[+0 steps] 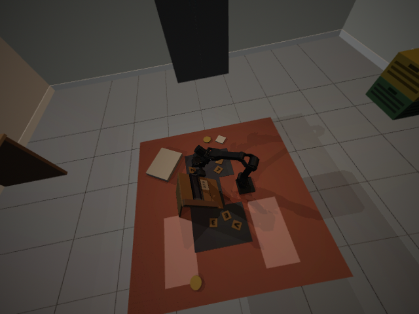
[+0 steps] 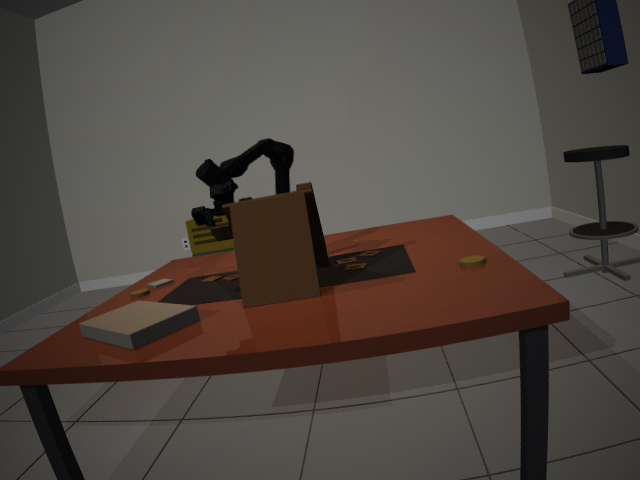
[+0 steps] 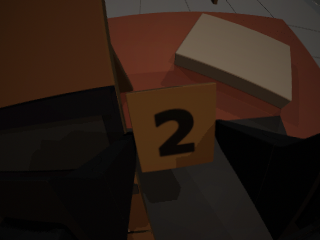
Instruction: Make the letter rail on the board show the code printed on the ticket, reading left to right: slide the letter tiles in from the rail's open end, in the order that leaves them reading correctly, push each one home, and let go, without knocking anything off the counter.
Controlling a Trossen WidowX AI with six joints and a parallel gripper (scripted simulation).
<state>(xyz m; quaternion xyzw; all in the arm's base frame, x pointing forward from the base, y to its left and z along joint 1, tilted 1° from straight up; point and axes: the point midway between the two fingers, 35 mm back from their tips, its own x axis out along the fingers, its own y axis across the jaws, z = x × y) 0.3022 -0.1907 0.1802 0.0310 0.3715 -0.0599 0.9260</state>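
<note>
The white ticket lies 110 mm to the left of my gripper tip, 70 mm below it and 40 mm behind it. Also, from my gripper tip: book (250 mm to the right, 210 mm ahead, 160 mm below); dark mat (170 mm below, 150 mm to the left, 130 mm behind); tile (right at my gripper tip).
</note>
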